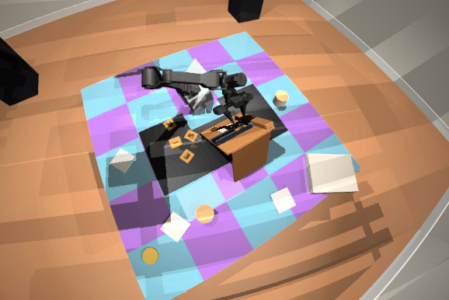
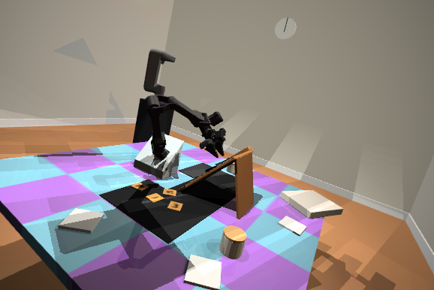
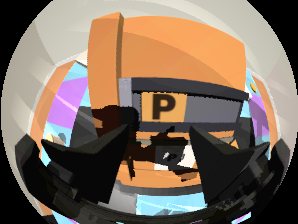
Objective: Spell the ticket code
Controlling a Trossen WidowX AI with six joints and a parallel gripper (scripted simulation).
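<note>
Right now the orange letter tile marked p is 3 cm ahead of my gripper tip and 2 cm below it. Round my gripper tip: black mat 19 cm below, 11 cm behind, 8 cm to the right; letter tile 30 cm to the right, 19 cm below, 11 cm behind; white ticket 9 cm below, 4 cm to the right, 2 cm behind.
</note>
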